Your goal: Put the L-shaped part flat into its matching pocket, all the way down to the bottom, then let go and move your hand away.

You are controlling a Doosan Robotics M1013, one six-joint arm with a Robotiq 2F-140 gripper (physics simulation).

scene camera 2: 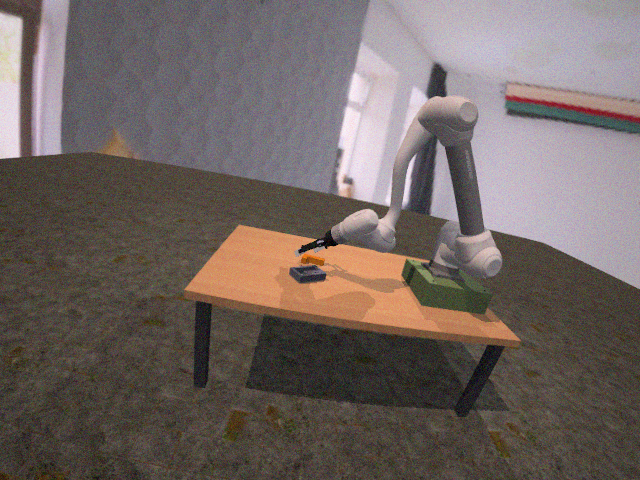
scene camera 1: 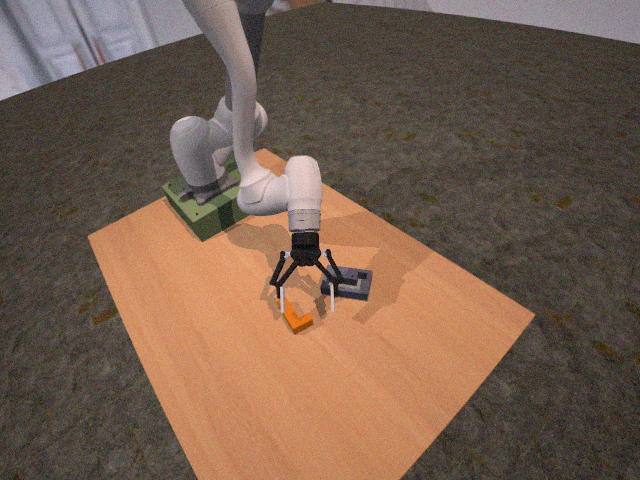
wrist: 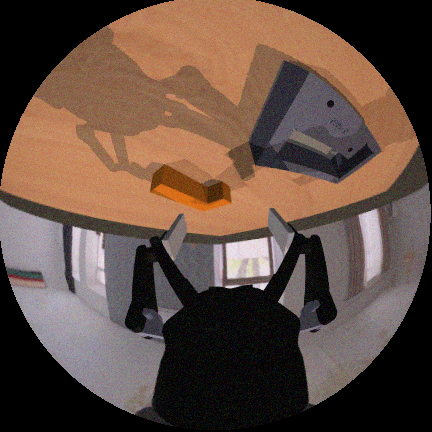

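Observation:
The orange L-shaped part lies flat on the table beside the pocket block. The dark grey-blue block has a recessed pocket with a lighter floor, partly hidden behind a finger in the first scene view. My gripper is open and empty, tilted, and hangs above the table near the part. In the first scene view its left finger overlaps the upper end of the part; the fingers do not touch the part in the wrist view.
The wooden table bears the part and the block. The green base box under the arm stands at one end of the table. Shadows of the arm and gripper fall across the table top.

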